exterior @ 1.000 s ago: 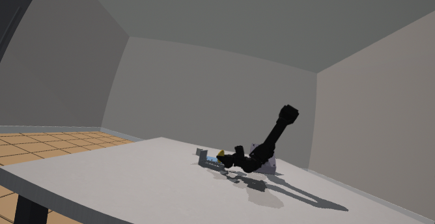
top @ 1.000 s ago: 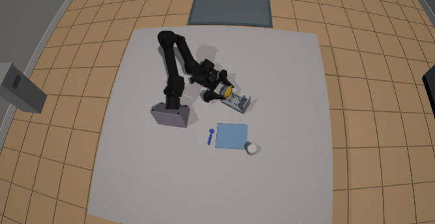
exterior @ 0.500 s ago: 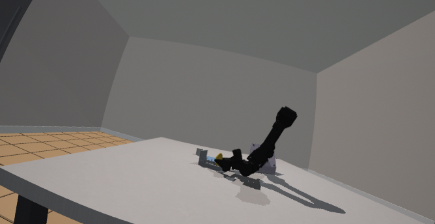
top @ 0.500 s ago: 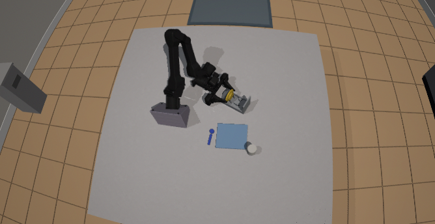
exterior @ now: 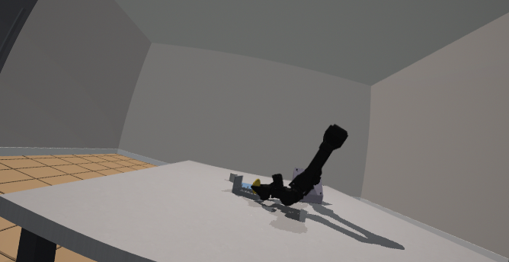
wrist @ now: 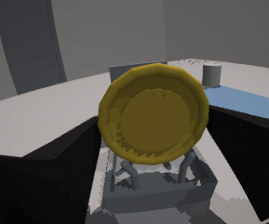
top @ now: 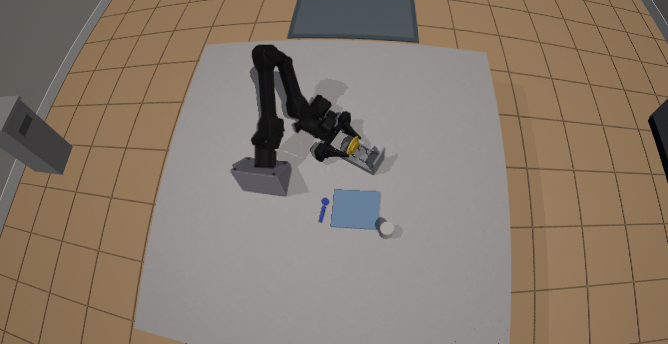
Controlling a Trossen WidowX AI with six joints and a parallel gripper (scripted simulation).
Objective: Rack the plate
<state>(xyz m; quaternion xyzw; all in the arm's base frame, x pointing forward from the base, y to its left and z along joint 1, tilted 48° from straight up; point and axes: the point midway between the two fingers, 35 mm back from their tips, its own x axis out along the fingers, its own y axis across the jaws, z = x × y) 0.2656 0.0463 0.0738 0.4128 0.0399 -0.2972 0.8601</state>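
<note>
The yellow plate is 10 mm behind my gripper tip. From my gripper tip the other things lie so: blue mat 200 mm to the right, 50 mm below, 10 mm behind; blue spoon 190 mm to the right, 110 mm behind, 50 mm below; grey dish rack 30 mm below, 20 mm ahead, 10 mm to the right.
</note>
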